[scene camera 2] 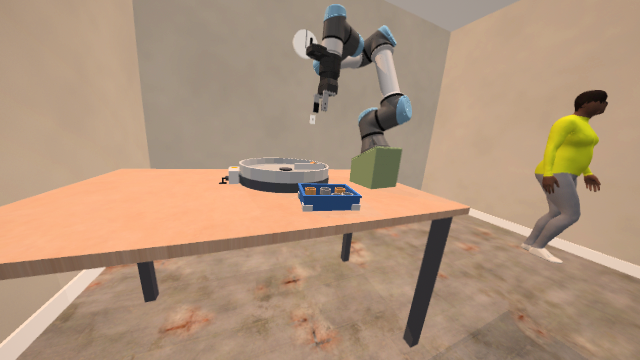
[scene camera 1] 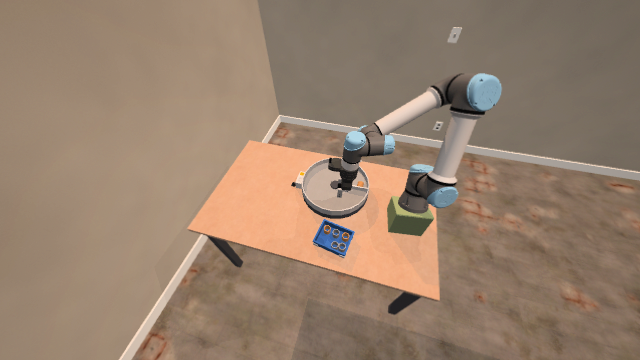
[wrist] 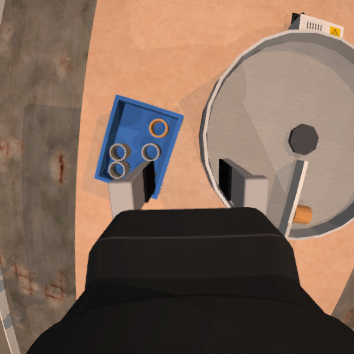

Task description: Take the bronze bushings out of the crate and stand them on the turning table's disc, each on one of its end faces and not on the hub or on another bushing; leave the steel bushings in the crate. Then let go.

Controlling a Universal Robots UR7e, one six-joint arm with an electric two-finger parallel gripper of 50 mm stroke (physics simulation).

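Seen in the pictures: gripper, fingertip midpoint: (scene camera 2: 319, 111) (scene camera 1: 339, 192) (wrist: 186, 172); arm's base, origin of the base link: (scene camera 2: 375, 153) (scene camera 1: 412, 205).
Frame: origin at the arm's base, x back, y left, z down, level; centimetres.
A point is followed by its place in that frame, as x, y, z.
Note:
My gripper (scene camera 1: 343, 190) {-38.6, 11.2, -15.3} (scene camera 2: 318, 111) {-38.6, 11.2, -15.3} (wrist: 186, 172) {-38.6, 11.2, -15.3} is open and empty, high above the turning table's disc (scene camera 1: 320, 197) {-51.4, -0.7, 10.7} (wrist: 260, 100) {-50.8, -2.0, 10.6} in the scene views. One bronze bushing (scene camera 1: 360, 184) {-28.9, -13.2, 6.9} (wrist: 302, 214) {-29.4, -13.7, 6.9} is on the disc beside the divider bar and looks tipped on its side. The blue crate (scene camera 1: 325, 239) {-42.8, 23.1, 15.4} (scene camera 2: 330, 203) {-40.5, 28.8, 13.5} (wrist: 132, 112) {-45.9, 24.8, 15.5} holds two upright bronze bushings; one bronze bushing (scene camera 1: 327, 229) {-42.5, 16.4, 14.8} (scene camera 2: 310, 191) {-43.7, 19.8, 12.2} (wrist: 159, 128) is in a corner, the other bronze bushing (scene camera 1: 345, 236) {-32.3, 18.5, 14.7} (scene camera 2: 340, 190) {-32.9, 21.7, 11.8} is hidden in the wrist view. Three steel bushings stand there, including one steel bushing (scene camera 1: 336, 232) {-37.6, 17.9, 14.7} (scene camera 2: 325, 191) {-38.5, 20.9, 12.1} (wrist: 151, 151) between the bronze ones.
A dark hub (scene camera 1: 335, 185) {-44.2, -11.3, 9.9} (scene camera 2: 285, 169) {-45.3, -9.3, 9.9} (wrist: 303, 139) {-44.4, -12.0, 9.9} is at the disc's centre, and a divider bar (scene camera 1: 359, 189) {-29.0, -11.2, 9.4} (scene camera 2: 307, 166) {-33.4, -11.4, 8.8} (wrist: 296, 197) {-32.7, -11.7, 7.3} runs out to the raised wall. A white control box (scene camera 1: 300, 177) {-67.8, -12.8, 10.1} (scene camera 2: 234, 175) {-67.6, -8.0, 12.2} (wrist: 320, 25) {-68.4, -12.7, 10.1} adjoins the turning table. A person (scene camera 2: 570, 150) stands beyond the table.

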